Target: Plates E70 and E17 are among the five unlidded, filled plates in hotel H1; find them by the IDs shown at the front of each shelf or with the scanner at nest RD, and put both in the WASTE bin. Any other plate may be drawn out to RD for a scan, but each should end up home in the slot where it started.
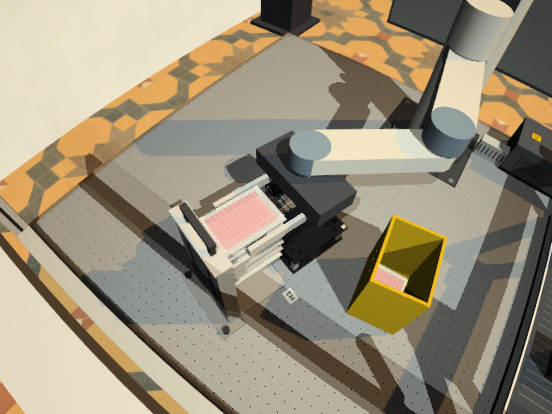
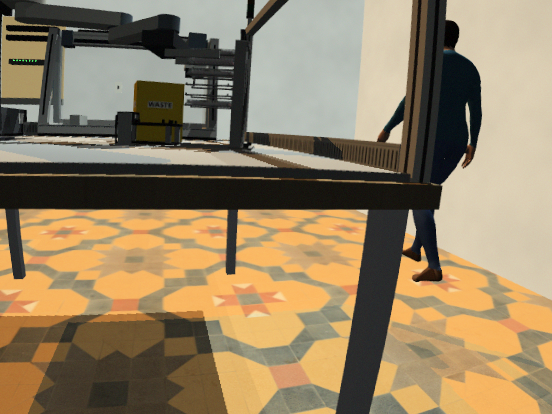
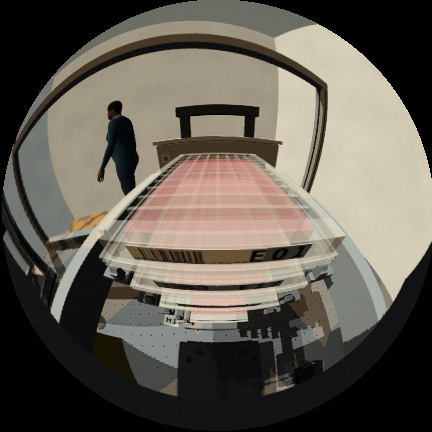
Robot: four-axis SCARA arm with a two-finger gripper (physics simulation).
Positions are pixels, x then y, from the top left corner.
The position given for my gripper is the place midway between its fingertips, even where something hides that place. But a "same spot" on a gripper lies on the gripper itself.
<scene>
My gripper shows in image 1, in image 2 (222, 58) and in image 3. The same spot on my gripper: (image 1: 264, 241) is (image 3: 135, 187).
</scene>
